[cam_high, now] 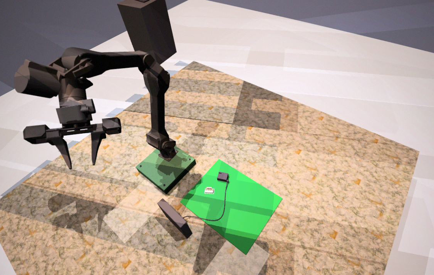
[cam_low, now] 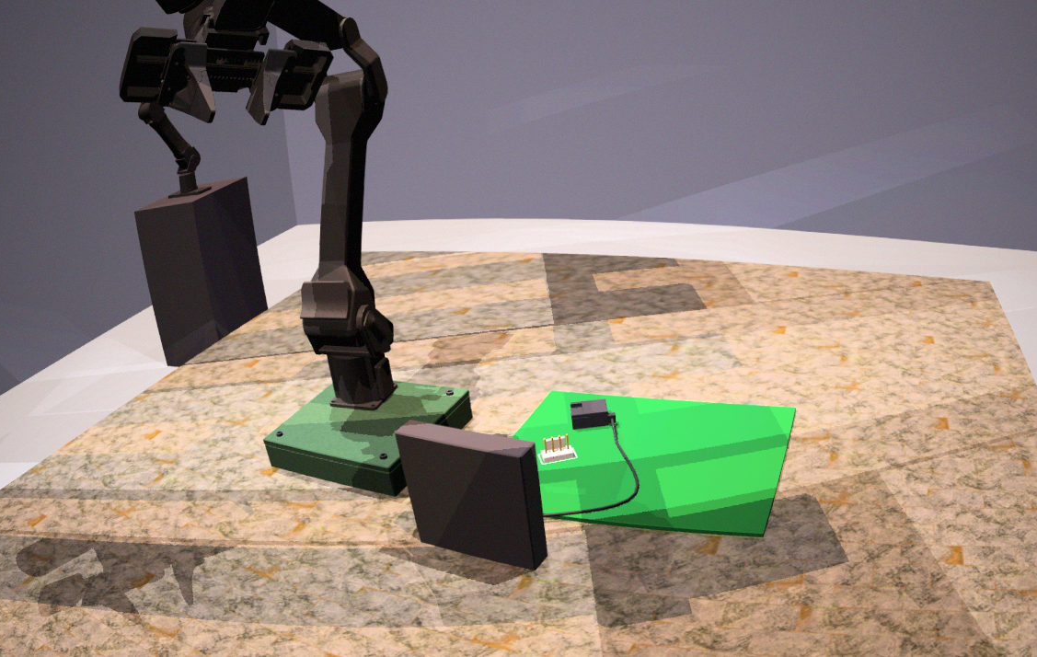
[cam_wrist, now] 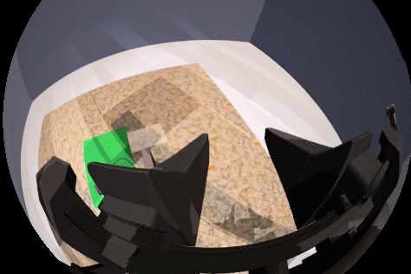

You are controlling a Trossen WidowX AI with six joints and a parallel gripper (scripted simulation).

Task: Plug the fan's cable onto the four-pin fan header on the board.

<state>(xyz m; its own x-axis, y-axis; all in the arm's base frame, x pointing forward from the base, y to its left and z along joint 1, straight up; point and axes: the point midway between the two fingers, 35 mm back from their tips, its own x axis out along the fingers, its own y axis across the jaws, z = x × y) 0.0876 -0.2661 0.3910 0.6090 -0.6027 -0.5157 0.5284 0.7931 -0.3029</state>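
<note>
The dark fan plug is 40 cm below my gripper tip, 32 cm to the left of it and 15 cm ahead of it. Also, from my gripper tip: green board (42 cm below, 25 cm to the left, 22 cm ahead); then dark fan (35 cm below, 11 cm ahead, 9 cm to the left); then four-pin fan header (41 cm below, 24 cm to the left, 13 cm ahead).
</note>
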